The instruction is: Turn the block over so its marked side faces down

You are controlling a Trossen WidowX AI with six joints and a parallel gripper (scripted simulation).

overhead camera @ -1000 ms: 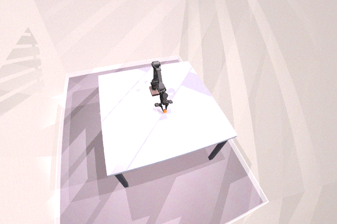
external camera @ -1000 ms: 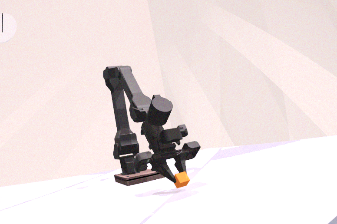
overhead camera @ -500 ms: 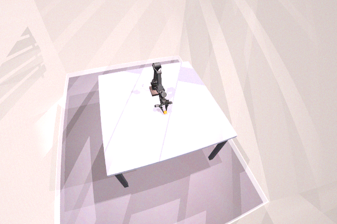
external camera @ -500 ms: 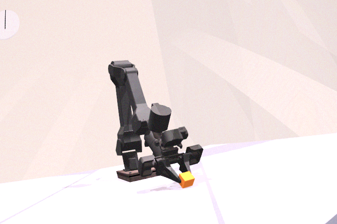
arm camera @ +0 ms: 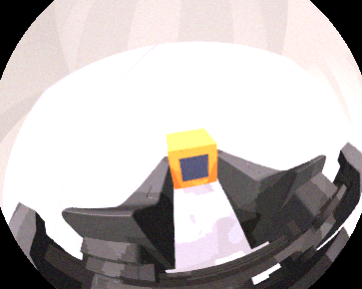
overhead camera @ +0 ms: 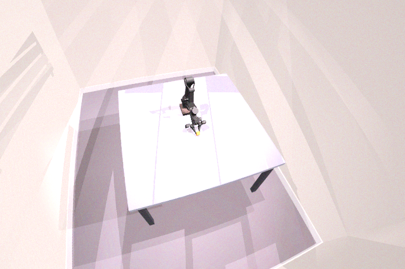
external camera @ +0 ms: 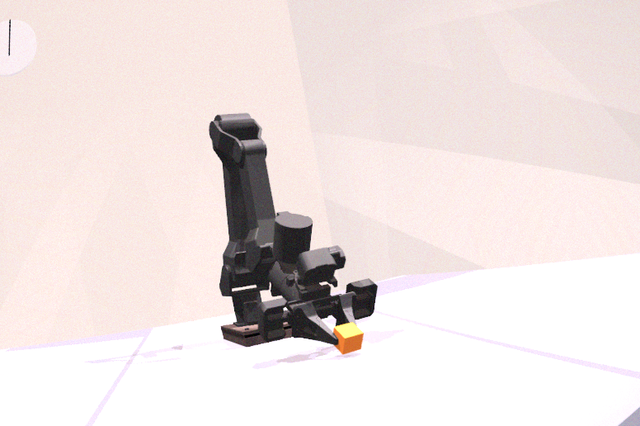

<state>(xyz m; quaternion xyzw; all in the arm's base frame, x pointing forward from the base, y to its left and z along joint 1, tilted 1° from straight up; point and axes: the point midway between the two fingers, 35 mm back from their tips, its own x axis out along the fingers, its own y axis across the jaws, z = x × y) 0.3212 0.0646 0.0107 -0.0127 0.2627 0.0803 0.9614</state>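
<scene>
My gripper tip is 10 mm past the block and 10 mm below it.
</scene>
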